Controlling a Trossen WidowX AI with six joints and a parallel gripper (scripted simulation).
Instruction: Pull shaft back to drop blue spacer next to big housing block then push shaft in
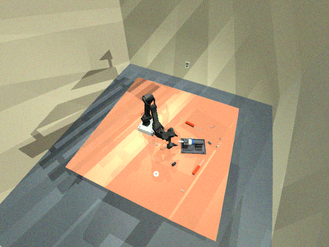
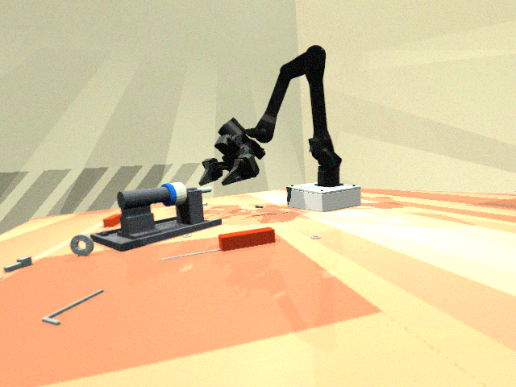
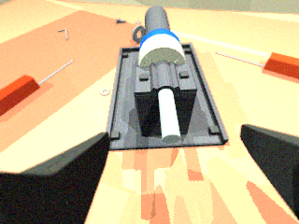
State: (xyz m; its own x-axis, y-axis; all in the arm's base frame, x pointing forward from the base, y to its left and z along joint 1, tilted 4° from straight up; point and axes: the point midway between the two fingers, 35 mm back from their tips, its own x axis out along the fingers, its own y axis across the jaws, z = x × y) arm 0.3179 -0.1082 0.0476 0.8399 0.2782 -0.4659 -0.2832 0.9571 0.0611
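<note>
Now: the pale grey shaft 7 cm ahead of my gripper tip, 2 cm to the left of it and 1 cm below it. From my gripper tip the other things lie so: allen key 30 cm ahead, 33 cm to the left, 9 cm below; then black cylinder 3 cm ahead, 19 cm to the right, 7 cm below; then blue spacer 12 cm ahead, 4 cm to the left, 1 cm below.
</note>
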